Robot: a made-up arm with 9 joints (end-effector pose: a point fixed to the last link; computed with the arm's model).
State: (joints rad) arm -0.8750 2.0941 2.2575 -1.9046 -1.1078 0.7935 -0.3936 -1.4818 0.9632
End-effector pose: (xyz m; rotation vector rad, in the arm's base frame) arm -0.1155 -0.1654 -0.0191 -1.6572 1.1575 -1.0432
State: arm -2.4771 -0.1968 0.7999 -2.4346 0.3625 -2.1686 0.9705 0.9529 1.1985
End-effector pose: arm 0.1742 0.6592 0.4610 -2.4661 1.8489 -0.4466
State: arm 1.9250 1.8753 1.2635 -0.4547 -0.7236 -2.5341 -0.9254 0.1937 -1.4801
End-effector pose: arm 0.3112 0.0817 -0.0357 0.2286 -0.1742 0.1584
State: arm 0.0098 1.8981 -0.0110 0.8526 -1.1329 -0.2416 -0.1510 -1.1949 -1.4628
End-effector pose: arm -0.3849 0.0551 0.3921 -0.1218 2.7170 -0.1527
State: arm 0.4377 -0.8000 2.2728 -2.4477 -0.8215 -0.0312 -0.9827 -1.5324 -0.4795
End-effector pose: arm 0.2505 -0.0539 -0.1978 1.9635 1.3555 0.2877
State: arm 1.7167 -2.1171 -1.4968 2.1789 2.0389 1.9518 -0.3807 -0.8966 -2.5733
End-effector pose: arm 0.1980 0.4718 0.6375 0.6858 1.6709 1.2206
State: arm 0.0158 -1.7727 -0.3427 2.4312 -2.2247 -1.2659 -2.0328 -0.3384 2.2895
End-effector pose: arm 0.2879 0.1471 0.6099 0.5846 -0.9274 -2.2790
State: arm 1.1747 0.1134 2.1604 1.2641 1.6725 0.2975 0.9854 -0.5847 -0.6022
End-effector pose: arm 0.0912 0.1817 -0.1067 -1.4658 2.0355 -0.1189
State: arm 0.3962 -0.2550 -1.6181 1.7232 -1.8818 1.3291 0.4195 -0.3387 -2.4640
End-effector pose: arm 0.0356 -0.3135 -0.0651 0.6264 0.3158 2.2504
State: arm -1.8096 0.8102 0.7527 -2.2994 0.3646 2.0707 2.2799 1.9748 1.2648
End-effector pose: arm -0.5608 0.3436 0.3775 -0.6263 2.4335 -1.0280
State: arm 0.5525 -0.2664 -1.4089 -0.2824 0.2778 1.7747 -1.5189 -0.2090 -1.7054
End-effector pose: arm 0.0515 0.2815 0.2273 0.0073 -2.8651 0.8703
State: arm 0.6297 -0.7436 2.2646 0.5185 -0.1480 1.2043 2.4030 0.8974 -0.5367
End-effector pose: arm -0.3302 0.2231 -0.0454 -0.9567 -1.4656 -0.5308
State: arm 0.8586 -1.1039 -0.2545 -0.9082 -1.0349 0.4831 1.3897 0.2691 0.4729
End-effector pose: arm -0.3414 -0.2030 0.4769 -0.6635 -0.8652 0.7088
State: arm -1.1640 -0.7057 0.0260 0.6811 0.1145 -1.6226 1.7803 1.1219 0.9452
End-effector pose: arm -0.5713 -0.1684 -0.0552 -0.8182 -1.0199 -0.4333
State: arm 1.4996 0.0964 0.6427 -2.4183 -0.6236 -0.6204 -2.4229 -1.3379 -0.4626
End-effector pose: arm -0.4218 -0.5717 0.4283 1.1287 -1.2780 1.7939
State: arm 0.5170 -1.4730 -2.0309 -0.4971 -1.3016 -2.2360 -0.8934 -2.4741 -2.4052
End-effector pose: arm -0.4467 -0.1614 0.8239 -0.4411 -0.4503 2.8105
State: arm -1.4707 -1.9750 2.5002 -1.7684 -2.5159 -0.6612 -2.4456 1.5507 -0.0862
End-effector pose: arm -0.1285 0.0859 0.2757 -1.7016 0.3966 -1.1920
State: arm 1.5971 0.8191 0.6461 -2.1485 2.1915 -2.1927 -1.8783 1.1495 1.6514
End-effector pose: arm -0.2779 -0.6648 -0.3606 2.0394 1.0907 0.8537
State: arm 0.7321 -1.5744 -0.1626 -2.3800 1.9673 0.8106 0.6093 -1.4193 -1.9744
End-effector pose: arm 0.2996 -0.1687 0.1818 0.2807 -0.1655 -2.9065
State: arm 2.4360 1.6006 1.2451 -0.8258 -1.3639 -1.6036 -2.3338 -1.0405 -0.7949
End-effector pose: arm 0.1295 0.2084 -0.1454 -0.5970 -0.0155 0.3259
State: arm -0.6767 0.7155 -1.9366 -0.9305 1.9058 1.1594 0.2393 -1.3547 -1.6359
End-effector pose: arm 0.0249 0.4527 0.0978 -0.1296 0.6008 -0.5187
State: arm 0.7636 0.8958 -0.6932 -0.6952 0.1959 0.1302 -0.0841 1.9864 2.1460
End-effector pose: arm 0.0181 -0.3390 0.1277 -1.9219 -0.4620 0.9655
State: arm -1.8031 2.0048 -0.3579 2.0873 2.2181 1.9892 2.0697 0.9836 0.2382
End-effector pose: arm -0.3783 -0.3473 0.3774 -0.9932 0.5445 -1.3293
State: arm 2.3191 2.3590 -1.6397 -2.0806 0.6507 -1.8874 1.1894 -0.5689 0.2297
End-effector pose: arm -0.7708 -0.2050 -0.2435 2.4341 0.2084 1.9100
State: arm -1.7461 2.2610 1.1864 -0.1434 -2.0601 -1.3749 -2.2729 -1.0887 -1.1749
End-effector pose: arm 0.1713 -0.2356 0.7526 -2.2307 -0.3346 -1.7248
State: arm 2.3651 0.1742 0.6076 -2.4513 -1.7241 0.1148 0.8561 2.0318 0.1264
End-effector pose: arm 0.5290 0.0506 0.4257 0.5679 0.2002 0.9353
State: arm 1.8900 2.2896 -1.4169 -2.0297 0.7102 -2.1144 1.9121 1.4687 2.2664
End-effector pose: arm -0.9458 0.0565 -0.3507 1.8891 -0.4681 -0.5355
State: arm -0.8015 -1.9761 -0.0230 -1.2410 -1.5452 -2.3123 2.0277 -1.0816 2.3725
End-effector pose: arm -0.5933 -0.5291 0.1743 2.1529 -0.3953 -0.9030
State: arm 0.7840 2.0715 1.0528 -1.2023 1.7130 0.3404 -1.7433 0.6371 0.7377
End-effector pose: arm -0.3253 -0.3148 -0.0093 1.2371 -1.9040 1.3819
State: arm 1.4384 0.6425 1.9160 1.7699 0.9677 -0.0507 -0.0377 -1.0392 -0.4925
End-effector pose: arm -0.2574 -0.2106 -0.3930 2.1885 -1.3251 0.9384
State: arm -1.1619 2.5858 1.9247 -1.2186 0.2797 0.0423 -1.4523 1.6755 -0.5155
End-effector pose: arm -0.0987 0.0824 0.1326 2.3191 1.3283 1.1277
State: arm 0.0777 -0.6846 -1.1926 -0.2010 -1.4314 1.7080 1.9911 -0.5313 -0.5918
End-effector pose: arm 0.0519 -0.2653 0.1916 -0.7858 -1.7793 1.7173
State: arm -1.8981 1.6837 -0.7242 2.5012 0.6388 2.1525 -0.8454 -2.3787 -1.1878
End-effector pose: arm -0.9162 0.1252 -0.5418 0.9759 -2.8954 -0.3057
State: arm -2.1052 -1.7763 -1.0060 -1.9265 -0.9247 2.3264 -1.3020 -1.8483 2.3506
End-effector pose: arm -0.1133 -0.7609 0.2797 0.4183 0.5499 2.2830
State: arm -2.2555 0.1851 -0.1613 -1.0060 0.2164 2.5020 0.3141 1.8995 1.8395
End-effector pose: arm 0.2027 0.0932 0.0196 0.9504 1.9256 0.8191
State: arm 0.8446 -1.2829 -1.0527 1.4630 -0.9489 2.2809 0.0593 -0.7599 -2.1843
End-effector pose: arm 0.1753 -0.6258 0.3088 0.8091 0.5755 -2.4969
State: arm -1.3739 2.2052 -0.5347 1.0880 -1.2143 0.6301 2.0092 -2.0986 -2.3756
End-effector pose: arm -0.7501 -0.2186 -0.2011 -0.6692 -0.6030 1.1844
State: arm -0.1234 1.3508 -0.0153 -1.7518 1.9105 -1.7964 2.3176 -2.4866 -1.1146
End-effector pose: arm -0.4598 0.6337 -0.7160 0.4864 2.3885 0.1453
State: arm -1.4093 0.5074 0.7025 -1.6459 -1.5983 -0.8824 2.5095 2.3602 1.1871
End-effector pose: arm 0.1130 -0.1443 -0.3118 -0.1167 1.2879 1.3272
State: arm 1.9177 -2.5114 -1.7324 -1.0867 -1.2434 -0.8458 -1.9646 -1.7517 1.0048
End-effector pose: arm -0.3822 0.2575 0.0025 0.4496 1.4844 -0.4038
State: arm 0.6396 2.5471 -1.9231 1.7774 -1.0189 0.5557 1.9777 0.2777 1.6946
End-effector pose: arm -1.0353 0.1981 0.0773 -0.0753 -2.1670 -1.3510
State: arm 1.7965 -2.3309 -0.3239 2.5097 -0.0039 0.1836 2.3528 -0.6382 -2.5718
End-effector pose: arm -0.0669 0.1217 0.6452 0.9930 -2.0730 -0.7777
